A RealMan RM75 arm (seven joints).
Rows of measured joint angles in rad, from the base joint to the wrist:
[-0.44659 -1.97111 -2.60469 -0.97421 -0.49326 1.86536 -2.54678]
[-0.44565 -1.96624 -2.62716 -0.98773 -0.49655 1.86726 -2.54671]
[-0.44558 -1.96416 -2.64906 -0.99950 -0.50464 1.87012 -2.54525]
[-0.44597 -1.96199 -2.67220 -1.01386 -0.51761 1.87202 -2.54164]
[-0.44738 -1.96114 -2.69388 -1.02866 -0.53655 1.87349 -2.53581]
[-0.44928 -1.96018 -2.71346 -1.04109 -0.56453 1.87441 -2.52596]
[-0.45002 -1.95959 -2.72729 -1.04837 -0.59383 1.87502 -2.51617]
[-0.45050 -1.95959 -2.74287 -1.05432 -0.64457 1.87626 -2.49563]
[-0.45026 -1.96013 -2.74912 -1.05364 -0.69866 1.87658 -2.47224]
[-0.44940 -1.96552 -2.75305 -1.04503 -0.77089 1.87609 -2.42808]
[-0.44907 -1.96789 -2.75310 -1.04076 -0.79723 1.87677 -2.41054]
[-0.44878 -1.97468 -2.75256 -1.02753 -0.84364 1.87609 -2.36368]
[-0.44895 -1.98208 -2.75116 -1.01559 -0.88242 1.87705 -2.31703]
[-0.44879 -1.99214 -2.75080 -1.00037 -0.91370 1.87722 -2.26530]
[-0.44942 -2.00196 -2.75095 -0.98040 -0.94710 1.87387 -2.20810]
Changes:
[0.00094 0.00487 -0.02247 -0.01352 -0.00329 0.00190 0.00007]
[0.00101 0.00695 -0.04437 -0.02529 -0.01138 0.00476 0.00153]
[0.00062 0.00912 -0.06751 -0.03965 -0.02435 0.00666 0.00514]
[-0.00079 0.00997 -0.08919 -0.05445 -0.04329 0.00813 0.01097]
[-0.00269 0.01093 -0.10877 -0.06688 -0.07127 0.00905 0.02082]
[-0.00343 0.01152 -0.12260 -0.07416 -0.10057 0.00966 0.03061]
[-0.00391 0.01152 -0.13818 -0.08011 -0.15131 0.01090 0.05115]
[-0.00367 0.01098 -0.14443 -0.07943 -0.20540 0.01122 0.07454]
[-0.00281 0.00559 -0.14836 -0.07082 -0.27763 0.01073 0.11870]
[-0.00248 0.00322 -0.14841 -0.06655 -0.30397 0.01141 0.13624]
[-0.00219 -0.00357 -0.14787 -0.05332 -0.35038 0.01073 0.18310]
[-0.00236 -0.01097 -0.14647 -0.04138 -0.38916 0.01169 0.22975]
[-0.00220 -0.02103 -0.14611 -0.02616 -0.42044 0.01186 0.28148]
[-0.00283 -0.03085 -0.14626 -0.00619 -0.45384 0.00851 0.33868]

